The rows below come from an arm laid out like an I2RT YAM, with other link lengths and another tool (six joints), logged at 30 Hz.
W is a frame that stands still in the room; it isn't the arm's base.
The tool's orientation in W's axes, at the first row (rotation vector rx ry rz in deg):
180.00 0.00 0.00
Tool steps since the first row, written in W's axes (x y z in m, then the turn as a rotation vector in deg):
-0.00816 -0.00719 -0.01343 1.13 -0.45 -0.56
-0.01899 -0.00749 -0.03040 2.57 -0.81 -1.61
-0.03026 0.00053 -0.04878 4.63 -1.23 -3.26
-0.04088 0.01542 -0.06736 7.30 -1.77 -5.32
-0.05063 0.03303 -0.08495 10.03 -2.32 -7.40
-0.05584 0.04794 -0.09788 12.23 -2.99 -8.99
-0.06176 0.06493 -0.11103 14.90 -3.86 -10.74
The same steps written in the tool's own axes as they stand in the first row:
-0.00816 0.00719 0.01343 1.13 0.45 0.56
-0.01899 0.00749 0.03040 2.57 0.81 1.61
-0.03026 -0.00053 0.04878 4.63 1.23 3.26
-0.04088 -0.01542 0.06736 7.30 1.77 5.32
-0.05063 -0.03303 0.08495 10.03 2.32 7.40
-0.05584 -0.04794 0.09788 12.23 2.99 8.99
-0.06176 -0.06493 0.11103 14.90 3.86 10.74

